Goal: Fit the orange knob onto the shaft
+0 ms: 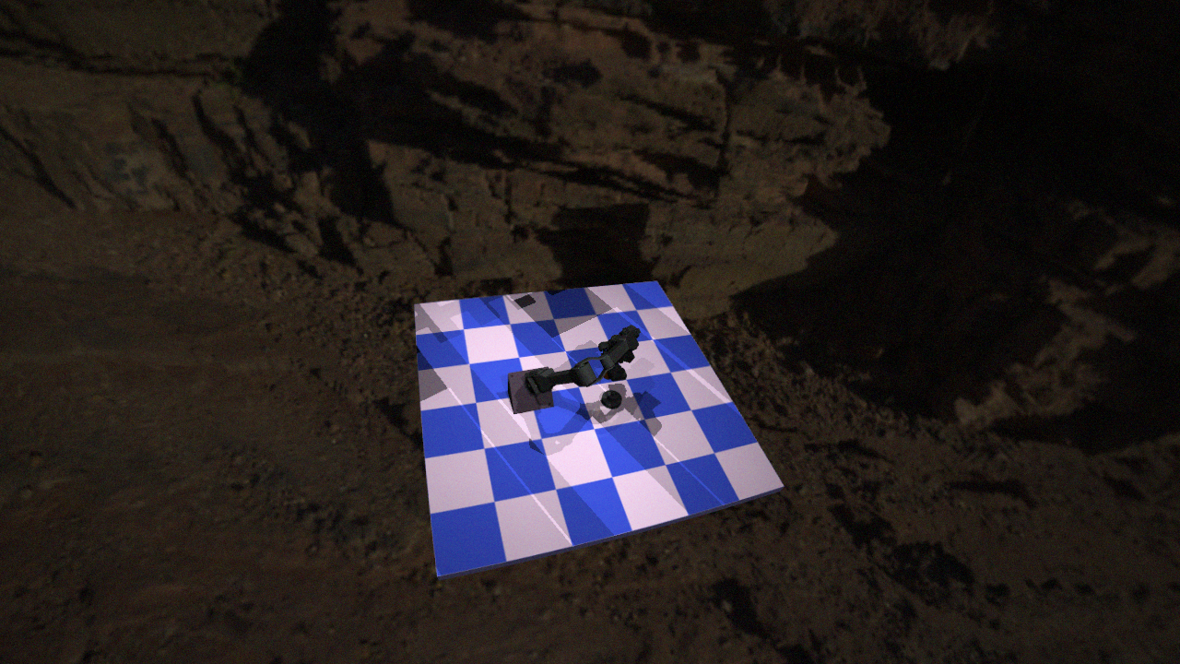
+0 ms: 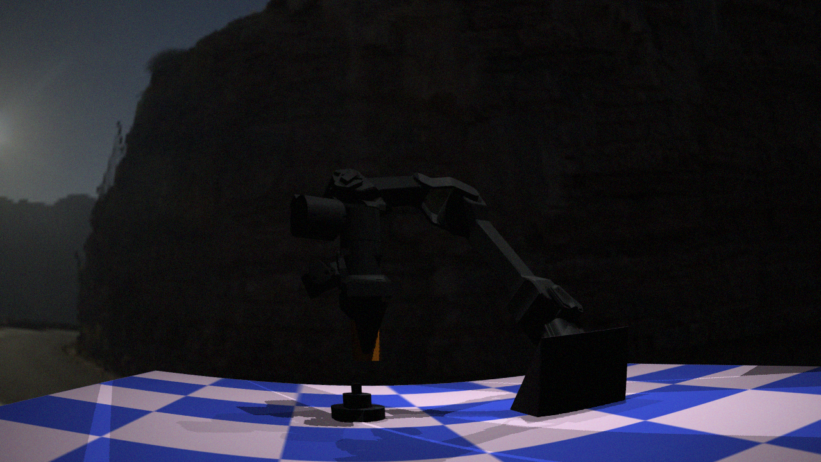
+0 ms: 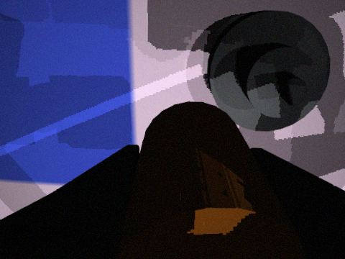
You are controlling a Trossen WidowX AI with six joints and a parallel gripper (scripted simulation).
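Now: gripper tip 8 cm above the pedestal, 6 cm to the left of it and 1 cm short of it. From my gripper tip the other things lie so: orange knob 2 cm above.
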